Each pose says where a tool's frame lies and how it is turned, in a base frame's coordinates. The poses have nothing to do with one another.
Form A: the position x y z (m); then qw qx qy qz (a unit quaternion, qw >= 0).
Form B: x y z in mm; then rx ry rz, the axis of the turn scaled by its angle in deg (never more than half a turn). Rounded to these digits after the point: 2 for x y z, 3 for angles.
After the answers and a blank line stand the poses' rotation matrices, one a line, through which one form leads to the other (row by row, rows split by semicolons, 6 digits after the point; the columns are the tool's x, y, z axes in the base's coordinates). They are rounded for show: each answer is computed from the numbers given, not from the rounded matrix.
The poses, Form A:
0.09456 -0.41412 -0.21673 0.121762 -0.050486 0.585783 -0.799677
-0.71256 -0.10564 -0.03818 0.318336 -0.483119 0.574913 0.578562
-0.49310 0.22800 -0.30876 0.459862 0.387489 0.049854 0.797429
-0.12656 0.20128 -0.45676 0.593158 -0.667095 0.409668 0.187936
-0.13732 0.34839 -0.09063 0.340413 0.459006 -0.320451 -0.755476
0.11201 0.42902 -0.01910 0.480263 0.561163 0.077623 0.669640
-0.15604 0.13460 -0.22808 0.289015 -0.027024 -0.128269 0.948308
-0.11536 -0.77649 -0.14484 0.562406 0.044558 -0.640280 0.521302
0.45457 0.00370 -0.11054 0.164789 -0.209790 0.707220 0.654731
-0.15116 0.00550 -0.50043 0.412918 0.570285 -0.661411 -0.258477
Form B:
94.56 -414.12 -216.73 -8.444 97.976 -133.752
-712.56 -105.64 -38.18 -72.814 86.649 87.198
-493.10 228.00 -308.76 54.652 7.031 112.471
-126.56 201.28 -456.76 -88.857 54.568 25.033
-137.32 348.39 -90.63 68.438 -47.779 -112.642
112.01 429.02 -19.10 78.433 10.849 93.595
-156.04 134.60 -228.08 -4.133 -19.616 145.023
-115.36 -776.49 -144.84 6.012 -86.383 70.331
454.57 3.70 -110.54 -34.251 115.462 106.893
-151.16 5.50 -500.43 82.167 -95.296 -37.241

-0.965250 0.135593 0.223397; -0.253888 -0.284064 -0.924580; -0.061907 -0.949169 0.308619
-0.330517 -0.923856 -0.192997; -0.187148 -0.136275 0.972833; -0.925059 0.357657 -0.127857
-0.276758 -0.694779 0.663842; 0.772051 -0.572083 -0.276873; 0.572138 0.435893 0.694733
0.593704 -0.769526 0.235253; -0.323623 0.039329 0.945368; -0.736738 -0.637403 -0.225687
-0.346865 0.220170 -0.911707; -0.808525 -0.562860 0.171683; -0.475364 0.796689 0.373250
0.091113 -0.556089 0.826114; 0.730325 -0.526644 -0.435053; 0.676996 0.642971 0.358141
-0.831480 -0.541217 -0.125397; 0.555083 -0.800035 -0.227656; 0.022889 -0.258897 0.965634
-0.363428 -0.643426 -0.673738; 0.529307 0.452518 -0.717678; 0.766651 -0.617439 0.176112
-0.857665 -0.512520 -0.041628; -0.080950 0.054631 0.995220; -0.507796 0.856935 -0.088344
-0.008549 -0.540925 -0.841027; -0.967844 0.215930 -0.129043; 0.251406 0.812880 -0.525377

